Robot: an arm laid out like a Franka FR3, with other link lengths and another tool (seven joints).
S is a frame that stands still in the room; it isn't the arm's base.
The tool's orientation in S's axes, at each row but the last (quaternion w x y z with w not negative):
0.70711, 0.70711, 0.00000, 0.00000
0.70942, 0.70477, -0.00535, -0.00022
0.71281, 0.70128, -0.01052, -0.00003
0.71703, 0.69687, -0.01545, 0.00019
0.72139, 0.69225, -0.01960, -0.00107
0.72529, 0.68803, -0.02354, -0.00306
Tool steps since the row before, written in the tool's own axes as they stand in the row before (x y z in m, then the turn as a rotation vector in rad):
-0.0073, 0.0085, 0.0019, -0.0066, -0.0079, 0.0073
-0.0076, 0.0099, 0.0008, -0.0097, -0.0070, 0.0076
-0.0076, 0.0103, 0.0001, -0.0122, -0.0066, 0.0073
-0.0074, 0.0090, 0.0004, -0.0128, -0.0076, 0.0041
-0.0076, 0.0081, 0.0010, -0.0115, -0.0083, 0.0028
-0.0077, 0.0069, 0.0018, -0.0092, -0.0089, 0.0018
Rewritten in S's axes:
-0.0073, -0.0019, 0.0085, -0.0066, -0.0073, -0.0079
-0.0077, -0.0007, 0.0098, -0.0097, -0.0076, -0.0070
-0.0078, 0.0002, 0.0102, -0.0122, -0.0072, -0.0067
-0.0076, 0.0000, 0.0088, -0.0127, -0.0040, -0.0078
-0.0078, -0.0004, 0.0079, -0.0114, -0.0028, -0.0085
-0.0080, -0.0011, 0.0068, -0.0090, -0.0019, -0.0091

